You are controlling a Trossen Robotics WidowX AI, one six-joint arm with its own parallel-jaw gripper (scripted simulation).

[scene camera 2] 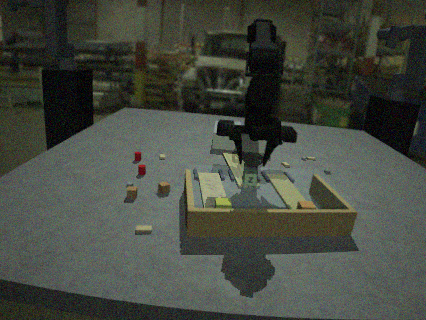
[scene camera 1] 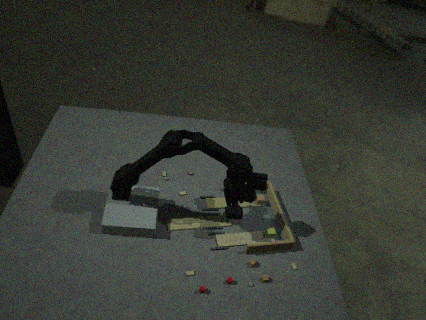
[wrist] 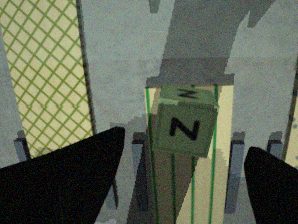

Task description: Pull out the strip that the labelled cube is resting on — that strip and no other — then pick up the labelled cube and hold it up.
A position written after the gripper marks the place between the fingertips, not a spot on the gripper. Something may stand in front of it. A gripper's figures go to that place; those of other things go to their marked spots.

The gripper (wrist: pixel 185 146): 10 cm from the lens. A labelled cube (wrist: pixel 186 117): 12 cm from the lens.
